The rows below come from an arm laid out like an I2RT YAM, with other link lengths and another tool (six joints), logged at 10 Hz.
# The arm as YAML. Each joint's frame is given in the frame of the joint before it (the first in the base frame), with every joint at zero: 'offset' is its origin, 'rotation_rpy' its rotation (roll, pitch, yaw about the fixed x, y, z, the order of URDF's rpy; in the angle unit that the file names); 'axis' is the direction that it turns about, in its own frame. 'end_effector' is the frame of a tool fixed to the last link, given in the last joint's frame.
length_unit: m
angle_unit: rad
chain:
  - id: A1
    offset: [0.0, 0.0, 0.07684]
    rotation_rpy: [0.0, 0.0, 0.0]
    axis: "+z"
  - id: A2
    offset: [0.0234, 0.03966, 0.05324]
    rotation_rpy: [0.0, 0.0, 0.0]
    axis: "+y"
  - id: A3
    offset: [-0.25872, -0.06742, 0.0]
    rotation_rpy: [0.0, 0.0, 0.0]
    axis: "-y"
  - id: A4
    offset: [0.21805, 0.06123, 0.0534]
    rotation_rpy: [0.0, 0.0, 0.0]
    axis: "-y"
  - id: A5
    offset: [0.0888, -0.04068, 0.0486]
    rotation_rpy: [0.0, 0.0, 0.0]
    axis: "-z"
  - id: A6
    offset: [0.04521, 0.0, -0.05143]
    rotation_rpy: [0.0, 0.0, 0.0]
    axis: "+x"
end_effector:
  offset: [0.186, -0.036, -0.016]
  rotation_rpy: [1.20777, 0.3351, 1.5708]
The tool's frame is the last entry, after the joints.
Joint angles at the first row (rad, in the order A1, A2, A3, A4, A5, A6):
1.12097 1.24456 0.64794 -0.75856 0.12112 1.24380
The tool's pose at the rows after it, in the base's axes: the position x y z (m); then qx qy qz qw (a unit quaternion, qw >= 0):
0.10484 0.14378 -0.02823 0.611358 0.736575 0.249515 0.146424
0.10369 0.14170 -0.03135 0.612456 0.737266 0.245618 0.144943
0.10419 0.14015 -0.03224 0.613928 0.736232 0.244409 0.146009
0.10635 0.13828 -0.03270 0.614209 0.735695 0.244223 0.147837
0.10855 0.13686 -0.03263 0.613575 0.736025 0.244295 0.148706
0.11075 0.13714 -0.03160 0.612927 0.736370 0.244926 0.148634
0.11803 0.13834 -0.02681 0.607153 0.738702 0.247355 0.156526
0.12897 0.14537 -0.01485 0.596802 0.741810 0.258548 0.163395
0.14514 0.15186 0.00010 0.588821 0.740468 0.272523 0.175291
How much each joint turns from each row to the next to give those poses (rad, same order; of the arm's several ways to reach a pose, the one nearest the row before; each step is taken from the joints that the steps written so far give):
-0.00684 0.01070 -0.01413 0.01451 -0.00533 -0.00874
-0.00650 0.00496 -0.01066 0.00915 -0.00611 -0.00422
-0.00578 -0.00003 -0.00420 0.00225 0.00037 -0.00157
-0.01218 -0.00076 -0.00305 0.00267 0.00115 -0.01066
-0.01299 -0.00075 -0.00041 0.00082 -0.00077 -0.01414
-0.01027 0.00229 0.00614 -0.00157 -0.00190 -0.01179
-0.00839 0.01106 0.02746 -0.01373 0.01526 -0.02022
-0.00573 0.00571 0.05492 -0.02861 0.01678 -0.02938
-0.01980 0.00689 0.06486 -0.02898 0.02366 -0.03544

